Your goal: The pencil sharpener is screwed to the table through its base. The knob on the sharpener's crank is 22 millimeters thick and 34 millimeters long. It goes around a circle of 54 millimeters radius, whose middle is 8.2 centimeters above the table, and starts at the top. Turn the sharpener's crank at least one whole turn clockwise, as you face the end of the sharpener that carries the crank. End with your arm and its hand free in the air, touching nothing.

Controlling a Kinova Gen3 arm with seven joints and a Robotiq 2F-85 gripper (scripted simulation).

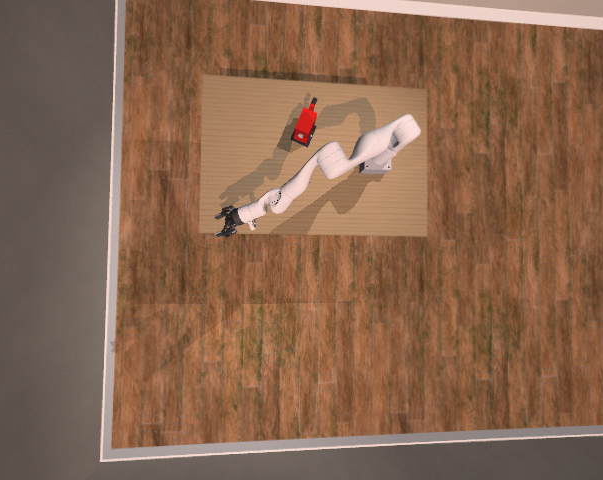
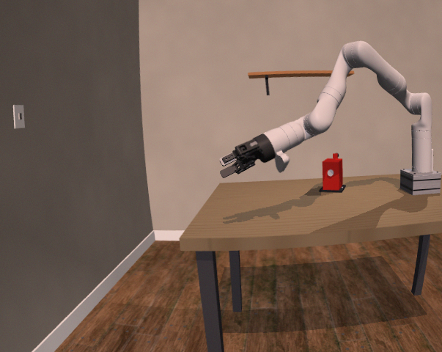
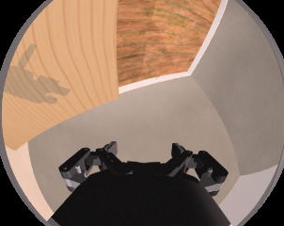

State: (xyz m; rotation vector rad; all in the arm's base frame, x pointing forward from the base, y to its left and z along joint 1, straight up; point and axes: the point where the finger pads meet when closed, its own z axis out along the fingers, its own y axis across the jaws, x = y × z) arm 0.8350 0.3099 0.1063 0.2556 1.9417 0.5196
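The dark crank knob lies 58 cm to the right of my hand, 51 cm behind it and 5 cm below it.
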